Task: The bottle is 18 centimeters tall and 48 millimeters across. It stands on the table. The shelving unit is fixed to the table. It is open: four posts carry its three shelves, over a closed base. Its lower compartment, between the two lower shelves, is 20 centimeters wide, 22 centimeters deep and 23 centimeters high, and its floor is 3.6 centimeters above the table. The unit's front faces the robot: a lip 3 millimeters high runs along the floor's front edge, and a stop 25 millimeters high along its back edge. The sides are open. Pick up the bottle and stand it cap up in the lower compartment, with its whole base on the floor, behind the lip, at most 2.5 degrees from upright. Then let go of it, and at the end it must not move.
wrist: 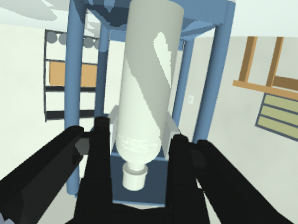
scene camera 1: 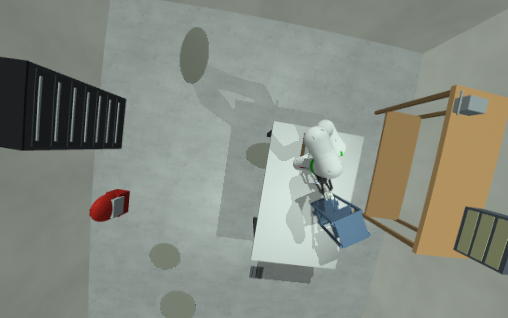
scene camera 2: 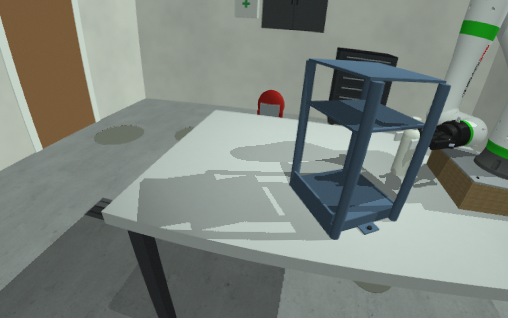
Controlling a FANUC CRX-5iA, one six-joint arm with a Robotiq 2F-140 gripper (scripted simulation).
Scene:
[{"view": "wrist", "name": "my gripper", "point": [140, 118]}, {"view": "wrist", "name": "blue shelving unit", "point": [191, 28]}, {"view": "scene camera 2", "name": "my gripper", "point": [402, 140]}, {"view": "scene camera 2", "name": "white bottle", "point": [403, 157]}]

